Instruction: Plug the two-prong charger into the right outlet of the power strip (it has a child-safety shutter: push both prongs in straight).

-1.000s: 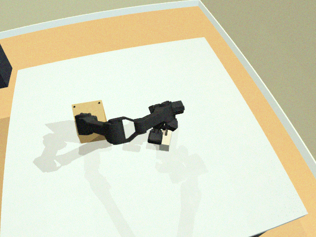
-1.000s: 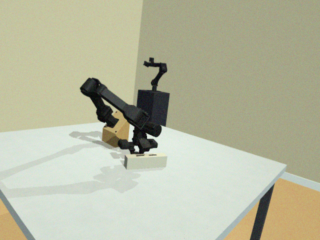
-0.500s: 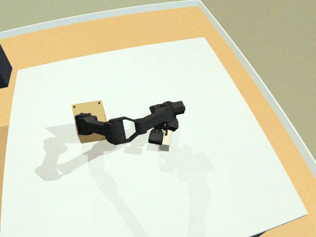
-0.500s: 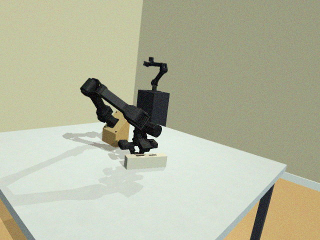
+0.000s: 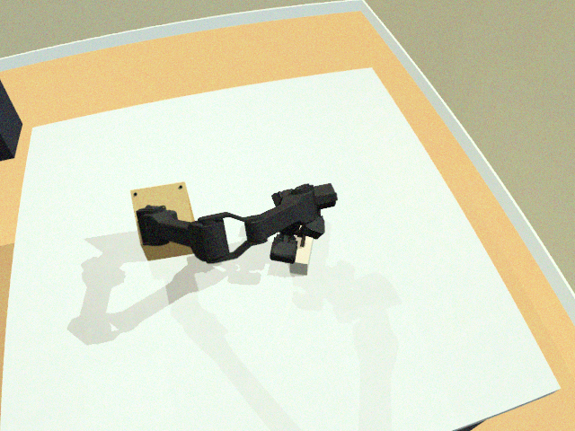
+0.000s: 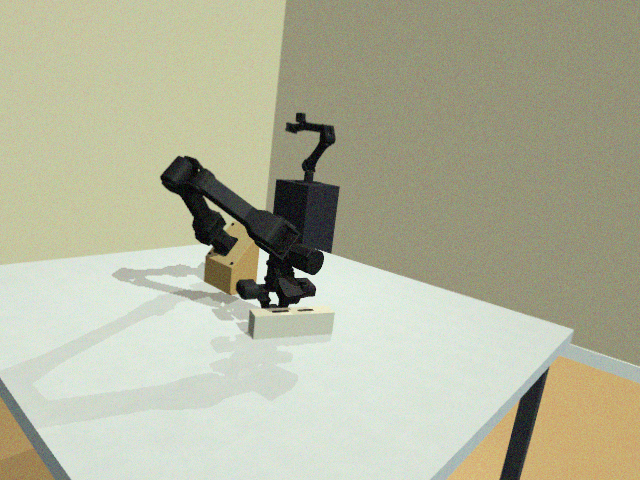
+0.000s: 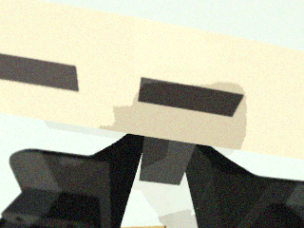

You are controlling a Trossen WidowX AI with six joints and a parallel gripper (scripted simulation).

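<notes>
Now: gripper tip 2 cm short of the grey charger, 1 cm to the left of it and 1 cm below it.
</notes>
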